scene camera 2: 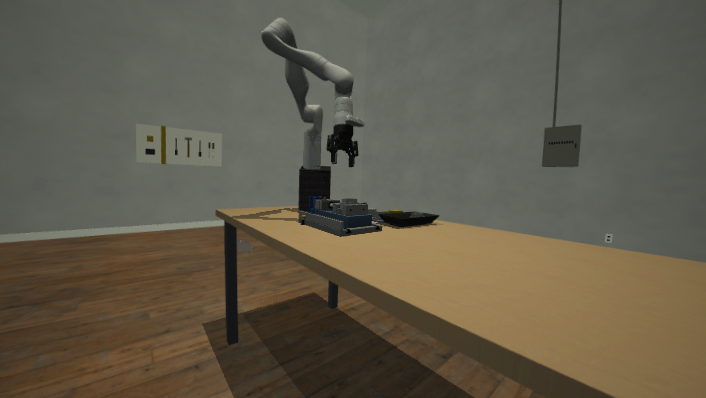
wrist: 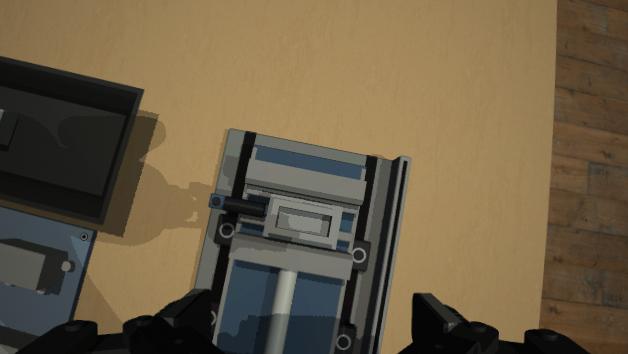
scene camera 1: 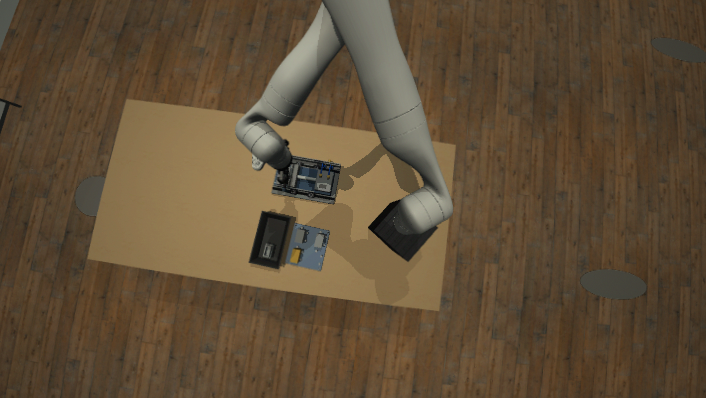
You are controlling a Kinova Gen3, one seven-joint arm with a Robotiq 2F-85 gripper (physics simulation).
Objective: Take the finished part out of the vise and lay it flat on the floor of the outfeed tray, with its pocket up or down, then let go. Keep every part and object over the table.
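Where they show: gripper, fingertip midpoint: (scene camera 2: 343,165) (wrist: 311,314); arm's base, origin of the base link: (scene camera 2: 312,168).
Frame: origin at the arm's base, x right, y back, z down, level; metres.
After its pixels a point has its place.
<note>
The finished part (wrist: 309,206) {x 0.176, y -0.504, z 0.125 m}, a grey block with its rectangular pocket up, lies between the jaws of the vise (scene camera 1: 324,186) {x 0.128, y -0.326, z 0.144 m} (scene camera 2: 358,221) {x 0.184, y -0.554, z 0.200 m} (wrist: 305,182) {x 0.171, y -0.524, z 0.144 m} in the wrist view. A black rod (wrist: 245,206) {x 0.124, y -0.500, z 0.144 m} with a blue end reaches its left side. Whether both jaws touch the part I cannot tell. In scene camera 1 the arm and gripper hide it. My gripper (scene camera 2: 343,164) {x 0.175, y -0.453, z 0.003 m} (wrist: 311,314) {x 0.175, y -0.453, z 0.003 m} is open and empty, pointing down high above the vise. The outfeed tray (scene camera 1: 256,237) {x -0.122, y -0.620, z 0.200 m} (scene camera 2: 407,220) {x -0.037, y -0.608, z 0.208 m} (wrist: 120,165) {x -0.010, y -0.530, z 0.198 m} is black and walled, with a grey part (scene camera 1: 268,250) {x -0.177, y -0.562, z 0.208 m} (wrist: 7,131) {x -0.149, y -0.556, z 0.221 m} inside.
A blue plate (scene camera 1: 309,261) {x -0.217, y -0.375, z 0.232 m} (wrist: 30,317) {x -0.098, y -0.366, z 0.232 m} beside the tray carries grey blocks (scene camera 1: 320,240) (wrist: 22,265) and a yellow block (scene camera 1: 296,256) {x -0.191, y -0.430, z 0.196 m}. The black arm base (scene camera 1: 404,245) {x -0.084, y -0.004, z -0.010 m} (scene camera 2: 314,185) {x 0.026, y -0.063, z 0.093 m} stands farther along the table (scene camera 1: 170,200) {x 0.014, y -1.078, z 0.240 m}. A table edge lies beyond the vise's rail side.
</note>
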